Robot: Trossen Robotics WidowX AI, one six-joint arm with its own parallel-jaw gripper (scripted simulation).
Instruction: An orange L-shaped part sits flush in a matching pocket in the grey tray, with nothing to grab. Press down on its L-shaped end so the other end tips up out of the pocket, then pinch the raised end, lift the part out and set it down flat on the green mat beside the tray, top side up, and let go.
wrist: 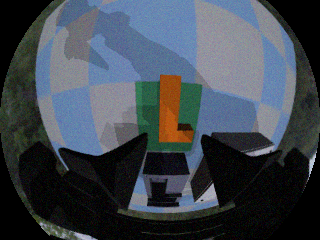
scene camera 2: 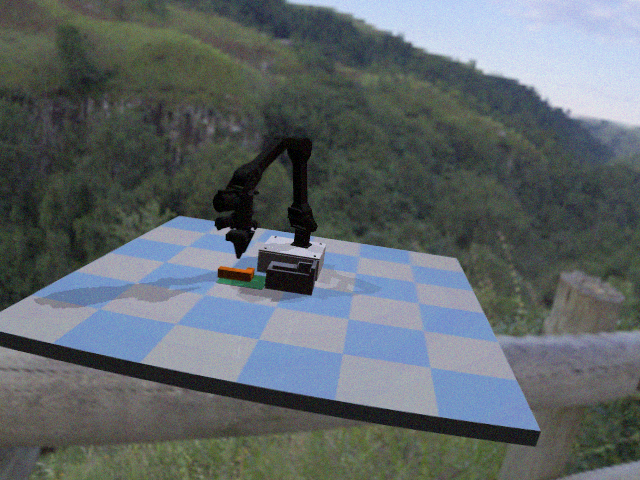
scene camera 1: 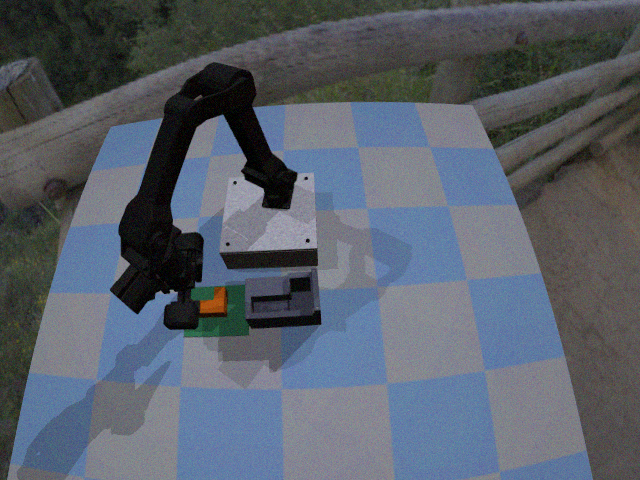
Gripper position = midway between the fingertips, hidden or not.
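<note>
An orange L-shaped part (wrist: pixel 170 130) is visible. A green mat (scene camera 1: pixel 234 324) is visible too; the wrist view also shows the green mat (wrist: pixel 147 92). My gripper (scene camera 1: pixel 198 295) is open and holds nothing. Scene camera 2 shows my gripper (scene camera 2: pixel 240 255) as well, and the wrist view shows my gripper (wrist: pixel 175 137).
</note>
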